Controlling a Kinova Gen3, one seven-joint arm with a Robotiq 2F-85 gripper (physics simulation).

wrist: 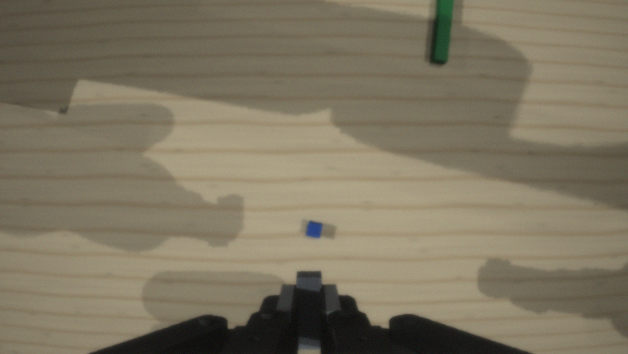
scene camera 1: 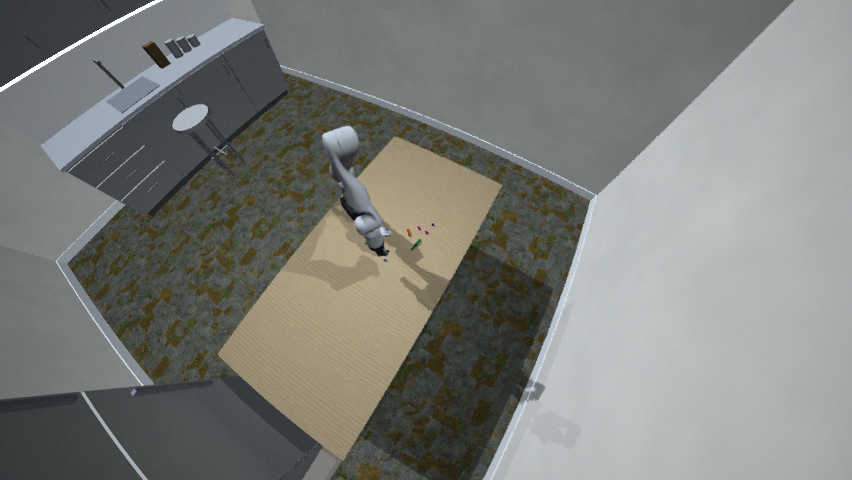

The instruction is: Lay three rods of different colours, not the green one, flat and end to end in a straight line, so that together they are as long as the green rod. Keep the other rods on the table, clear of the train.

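Grey rod [wrist: 308,283] seen. My gripper [wrist: 309,306] too.
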